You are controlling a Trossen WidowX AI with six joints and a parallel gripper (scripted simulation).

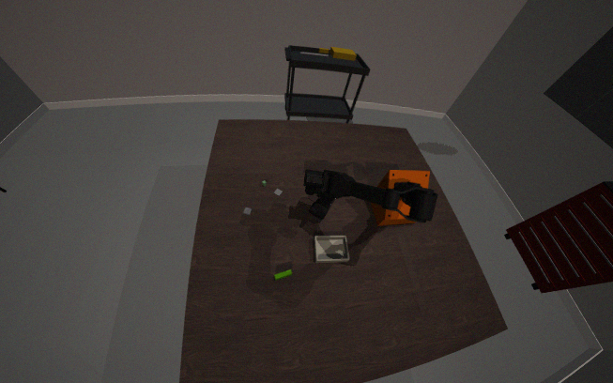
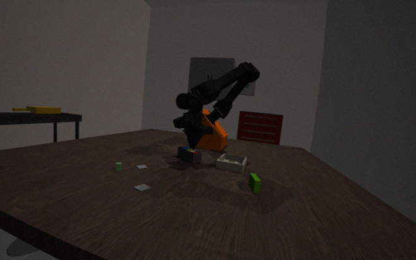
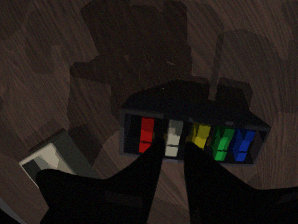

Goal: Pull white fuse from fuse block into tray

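Right now the white fuse is 30 mm below my gripper tip. Also, from my gripper tip: red fuse: 10 mm ahead, 20 mm to the left, 30 mm below; then green fuse: 30 mm behind, 30 mm to the right, 30 mm below; then yellow fuse: 20 mm behind, 20 mm to the right, 30 mm below.
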